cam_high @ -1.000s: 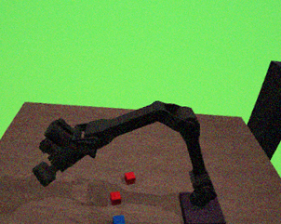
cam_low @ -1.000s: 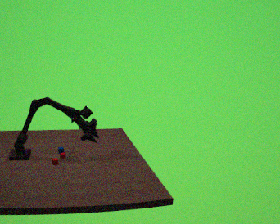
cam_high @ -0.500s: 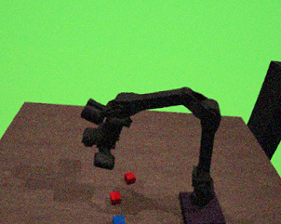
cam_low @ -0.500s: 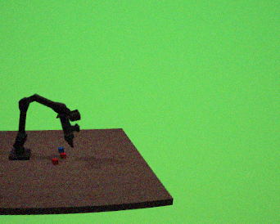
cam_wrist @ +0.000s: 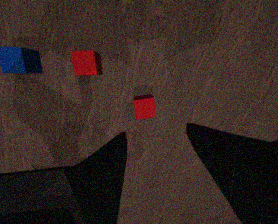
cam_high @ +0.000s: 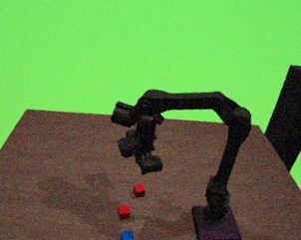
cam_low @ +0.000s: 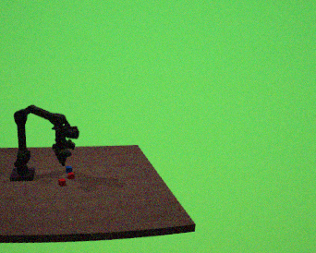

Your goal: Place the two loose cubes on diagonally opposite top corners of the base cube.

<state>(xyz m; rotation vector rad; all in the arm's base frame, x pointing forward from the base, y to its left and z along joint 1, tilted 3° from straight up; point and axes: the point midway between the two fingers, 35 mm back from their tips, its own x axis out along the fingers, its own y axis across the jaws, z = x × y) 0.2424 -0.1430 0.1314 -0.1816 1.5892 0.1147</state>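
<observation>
Right now the blue base cube is 6 cm ahead of my gripper tip, 20 cm to the left of it and 11 cm below it.
</observation>
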